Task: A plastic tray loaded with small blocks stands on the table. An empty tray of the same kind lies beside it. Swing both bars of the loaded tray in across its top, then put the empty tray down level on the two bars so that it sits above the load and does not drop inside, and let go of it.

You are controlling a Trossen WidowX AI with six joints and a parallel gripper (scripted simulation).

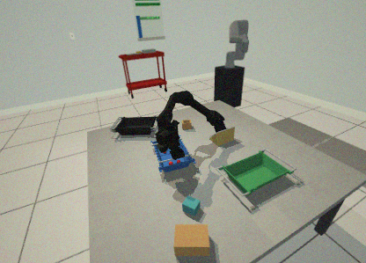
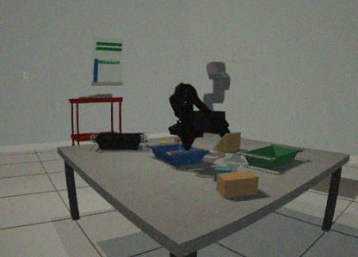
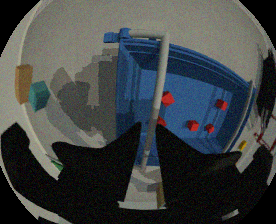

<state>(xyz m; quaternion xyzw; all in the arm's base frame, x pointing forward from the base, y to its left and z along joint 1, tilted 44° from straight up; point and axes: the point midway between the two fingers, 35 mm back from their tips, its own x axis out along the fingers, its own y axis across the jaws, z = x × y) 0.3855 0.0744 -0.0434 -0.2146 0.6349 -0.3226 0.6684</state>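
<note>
My gripper tip is now 32 cm past the green tray, 28 cm to the right of it and 2 cm above it. Also, from my gripper tip: yellow piece (46 cm to the right, 20 cm behind, 6 cm below); then teal cube (28 cm to the left, 6 cm ahead, 4 cm below); then brown block (38 cm to the right, 27 cm behind, 5 cm below).
</note>
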